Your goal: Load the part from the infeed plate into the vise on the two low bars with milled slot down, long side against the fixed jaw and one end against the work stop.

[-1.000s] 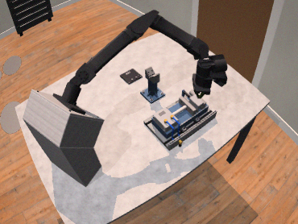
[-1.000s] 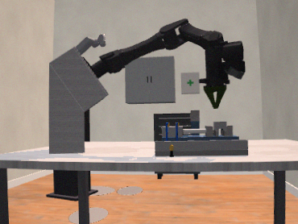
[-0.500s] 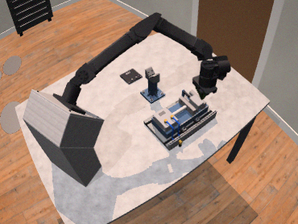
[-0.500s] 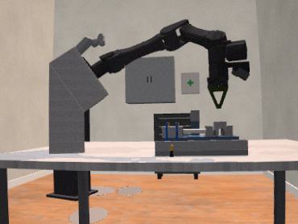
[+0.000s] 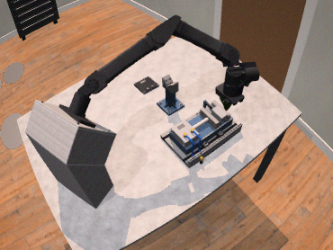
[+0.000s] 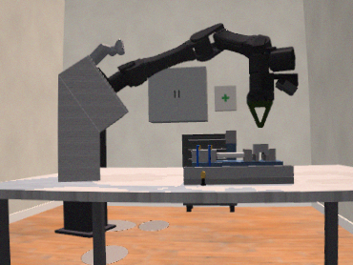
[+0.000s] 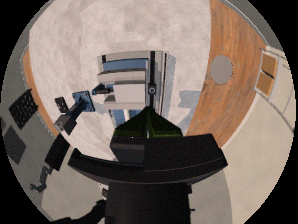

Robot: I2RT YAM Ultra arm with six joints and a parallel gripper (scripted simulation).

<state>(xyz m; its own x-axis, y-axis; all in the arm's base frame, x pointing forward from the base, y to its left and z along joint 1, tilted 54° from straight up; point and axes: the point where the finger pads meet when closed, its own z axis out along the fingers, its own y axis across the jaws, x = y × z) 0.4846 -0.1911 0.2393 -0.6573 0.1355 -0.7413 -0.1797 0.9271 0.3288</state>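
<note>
Right now my hand is 8 cm above the grey part, 4 cm to the right of it and 1 cm past it. Round my hand: fixed jaw 9 cm below, 6 cm to the left, 2 cm ahead; then moving jaw 9 cm below, 5 cm to the left, 5 cm behind; then air cylinder rod 10 cm behind, 9 cm below, 3 cm to the left.
</note>
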